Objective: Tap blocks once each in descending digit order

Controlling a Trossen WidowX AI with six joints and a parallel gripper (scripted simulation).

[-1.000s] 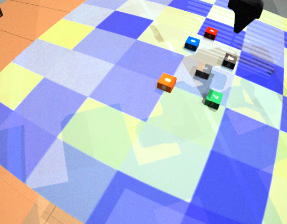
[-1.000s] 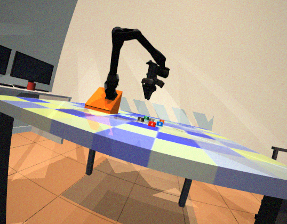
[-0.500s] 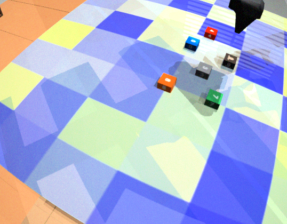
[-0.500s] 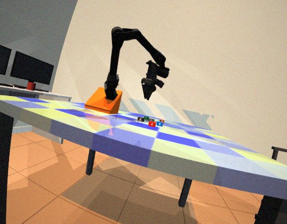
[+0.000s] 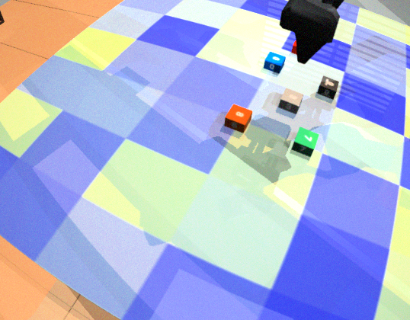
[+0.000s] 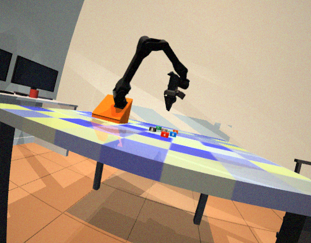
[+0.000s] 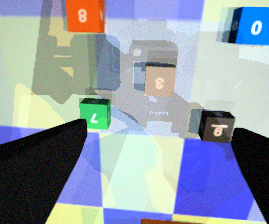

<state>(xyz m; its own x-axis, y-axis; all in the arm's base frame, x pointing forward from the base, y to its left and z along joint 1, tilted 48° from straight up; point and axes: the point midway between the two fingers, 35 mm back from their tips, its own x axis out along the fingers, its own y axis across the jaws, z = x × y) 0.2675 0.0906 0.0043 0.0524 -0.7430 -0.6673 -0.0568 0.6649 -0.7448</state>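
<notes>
My gripper tip is 11 cm above the dark block, 8 cm to the left of it and 5 cm past it. Also, from my gripper tip: blue 0 block 11 cm below, 9 cm to the right, 6 cm ahead; green 7 block 11 cm below, 7 cm to the left, 5 cm behind; orange 8 block 11 cm below, 8 cm to the left, 6 cm ahead.
</notes>
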